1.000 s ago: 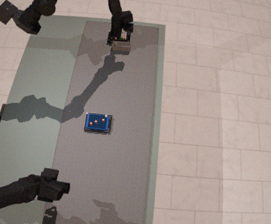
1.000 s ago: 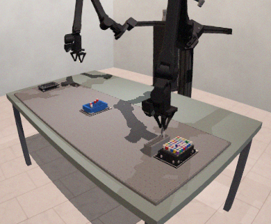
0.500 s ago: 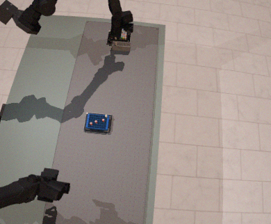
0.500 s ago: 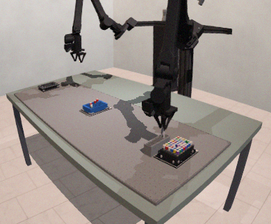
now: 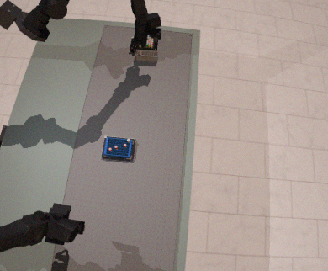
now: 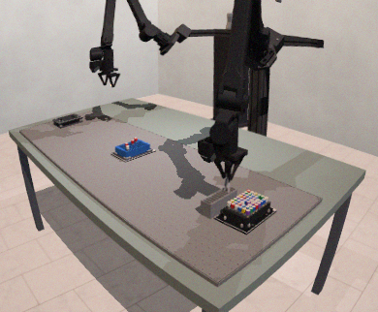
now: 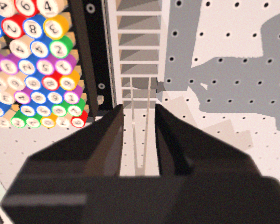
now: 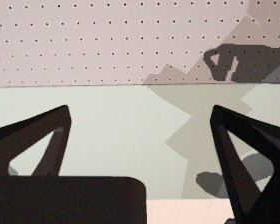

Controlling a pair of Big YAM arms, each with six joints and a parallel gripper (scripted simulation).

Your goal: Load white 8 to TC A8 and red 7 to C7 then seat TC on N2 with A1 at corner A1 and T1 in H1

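Now: right hand 41 cm to the right of the tube carrier, 22 cm above it and 7 cm short of it. From my right hand the other things lie so: holder: 97 cm to the left, 22 cm below, 6 cm ahead; then raised nest: 26 cm to the right, 21 cm below, 19 cm ahead.
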